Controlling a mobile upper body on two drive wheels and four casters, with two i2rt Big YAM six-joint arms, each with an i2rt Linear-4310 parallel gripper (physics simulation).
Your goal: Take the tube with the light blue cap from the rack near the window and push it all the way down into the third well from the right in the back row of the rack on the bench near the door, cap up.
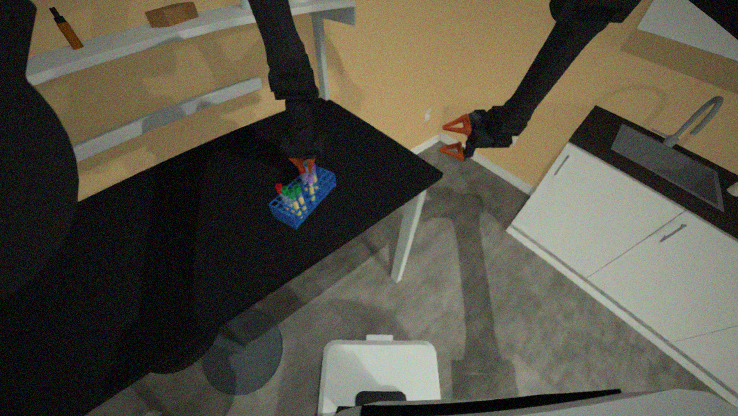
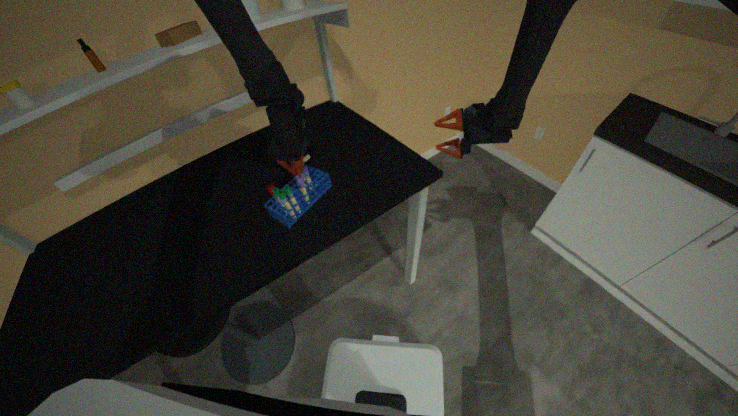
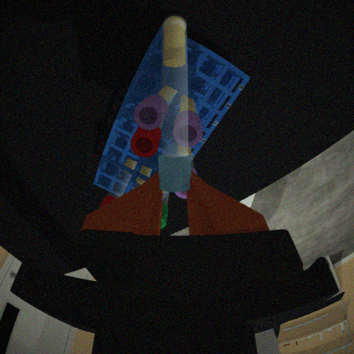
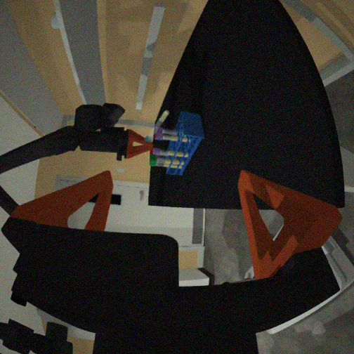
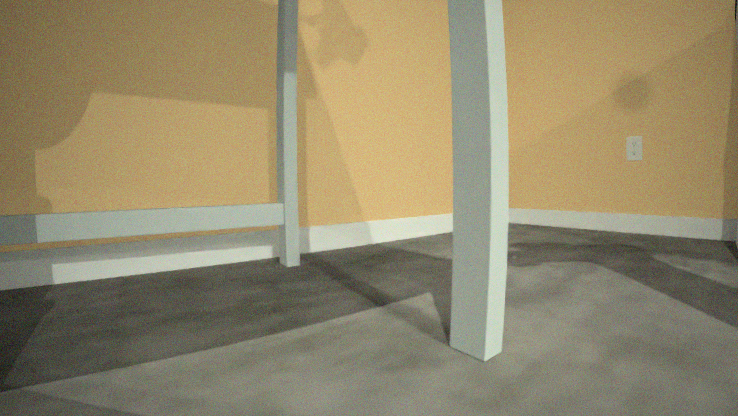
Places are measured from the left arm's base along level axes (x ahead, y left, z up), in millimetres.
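Where they show: left gripper, fingertip midpoint: (image 1: pixel 306 172) (image 2: pixel 297 173); right gripper, fingertip midpoint: (image 1: pixel 441 139) (image 2: pixel 435 136).
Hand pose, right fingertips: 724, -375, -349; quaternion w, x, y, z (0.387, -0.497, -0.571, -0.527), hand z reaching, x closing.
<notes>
Things, the pixels of their top centre, and the offset from my right fingertips, as dx, dy, dz. "spot": a spot on its surface instead. Level surfaces: height alone.
- blue rack at a spot on its surface: (image 1: pixel 329 181) (image 2: pixel 325 182) spot: -62, +343, -130
- black table at its surface level: dz -146
- wall shelf at its surface level: dz +311
- brown box at a spot on its surface: (image 1: pixel 171 14) (image 2: pixel 176 34) spot: +100, +752, +336
- amber bottle at a spot on its surface: (image 1: pixel 69 34) (image 2: pixel 94 60) spot: -28, +961, +345
My left gripper (image 1: pixel 303 166) (image 2: pixel 293 168) (image 3: pixel 174 177) (image 4: pixel 152 145) is shut on the light blue cap (image 3: pixel 175 172) (image 4: pixel 149 138) of a clear tube (image 3: pixel 175 92) with cream contents. The tube is tilted well off upright over the blue rack (image 1: pixel 329 181) (image 2: pixel 325 182) (image 3: pixel 239 76) (image 4: pixel 192 120), its bottom end (image 2: pixel 306 158) (image 4: pixel 165 116) pointing away from the gripper. The rack stands on the black table and holds purple-, red- and green-capped tubes. Whether the held tube touches them is unclear. My right gripper (image 1: pixel 442 138) (image 2: pixel 436 135) (image 4: pixel 175 177) is open and empty, off the table's right end.
The black table (image 1: pixel 232 268) (image 2: pixel 206 258) has a pale leg (image 1: pixel 408 237) (image 5: pixel 478 180). A wall shelf (image 1: pixel 118 43) (image 2: pixel 129 56) holds a brown box (image 1: pixel 171 14) (image 2: pixel 178 34) and an amber bottle (image 1: pixel 69 34) (image 2: pixel 93 56). A white stool (image 1: pixel 379 366) and a sink counter stand nearby.
</notes>
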